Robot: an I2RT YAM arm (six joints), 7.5 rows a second.
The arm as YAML. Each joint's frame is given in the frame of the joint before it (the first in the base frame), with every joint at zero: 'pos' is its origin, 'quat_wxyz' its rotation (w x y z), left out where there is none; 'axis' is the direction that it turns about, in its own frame. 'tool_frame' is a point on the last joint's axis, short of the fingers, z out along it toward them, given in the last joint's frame.
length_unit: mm
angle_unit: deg
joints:
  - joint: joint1
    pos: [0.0, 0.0, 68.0]
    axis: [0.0, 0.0, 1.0]
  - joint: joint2
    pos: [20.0, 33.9, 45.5]
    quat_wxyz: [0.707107, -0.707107, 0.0, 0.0]
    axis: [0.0, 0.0, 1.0]
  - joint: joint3
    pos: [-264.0, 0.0, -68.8]
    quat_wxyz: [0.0, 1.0, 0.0, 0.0]
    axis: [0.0, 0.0, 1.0]
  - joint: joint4
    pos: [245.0, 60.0, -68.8]
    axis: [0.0, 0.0, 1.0]
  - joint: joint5
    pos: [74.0, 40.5, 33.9]
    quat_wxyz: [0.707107, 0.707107, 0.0, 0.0]
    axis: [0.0, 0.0, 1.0]
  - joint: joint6
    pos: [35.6, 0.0, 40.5]
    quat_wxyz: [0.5, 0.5, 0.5, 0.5]
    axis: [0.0, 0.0, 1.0]
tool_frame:
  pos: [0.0, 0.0, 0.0]
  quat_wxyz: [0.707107, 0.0, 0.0, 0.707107]
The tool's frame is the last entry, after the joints.
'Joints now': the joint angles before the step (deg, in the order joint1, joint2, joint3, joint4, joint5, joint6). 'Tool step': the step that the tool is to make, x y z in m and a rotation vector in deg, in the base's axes. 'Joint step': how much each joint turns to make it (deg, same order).
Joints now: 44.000 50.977 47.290 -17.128 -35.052 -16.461
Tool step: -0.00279 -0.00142 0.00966 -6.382 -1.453 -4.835
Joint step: 1.519 0.677 4.659 -9.010 8.034 -3.015
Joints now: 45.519 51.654 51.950 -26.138 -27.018 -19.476
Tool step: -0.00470 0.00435 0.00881 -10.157 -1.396 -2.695
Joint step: 3.414 2.901 6.435 -11.643 9.238 -4.137
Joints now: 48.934 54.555 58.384 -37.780 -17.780 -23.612
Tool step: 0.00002 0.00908 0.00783 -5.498 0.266 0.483
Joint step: 2.239 3.735 5.181 -6.306 3.385 -1.704
